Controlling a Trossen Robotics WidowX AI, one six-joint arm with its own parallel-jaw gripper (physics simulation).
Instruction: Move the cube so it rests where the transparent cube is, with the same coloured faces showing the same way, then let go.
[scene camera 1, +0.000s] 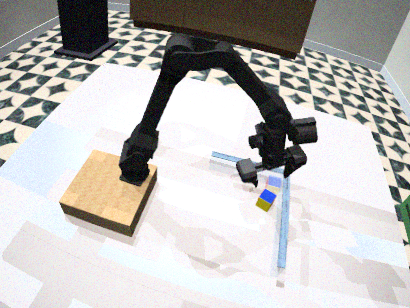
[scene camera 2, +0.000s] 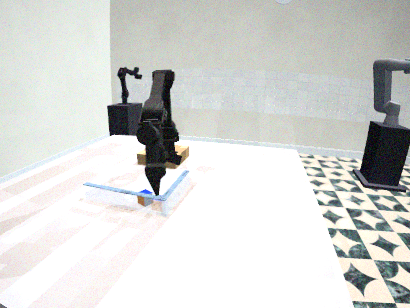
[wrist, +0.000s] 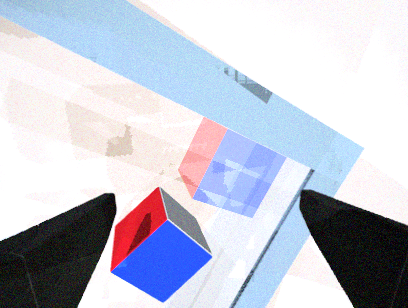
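Observation:
The solid cube rests on the table, blue face up. Yellow shows in scene camera 1, orange in scene camera 2, red and grey in the wrist view. The transparent cube is blue on top with a red side, in the corner of the low walls, close to the solid cube but apart from it. The two are turned differently about the vertical. My gripper is open and empty above both cubes. In the wrist view the solid cube lies nearer the left finger.
Low light-blue walls form an L-shaped corner beside the transparent cube. The arm's base stands on a wooden block. The white table lies under everything.

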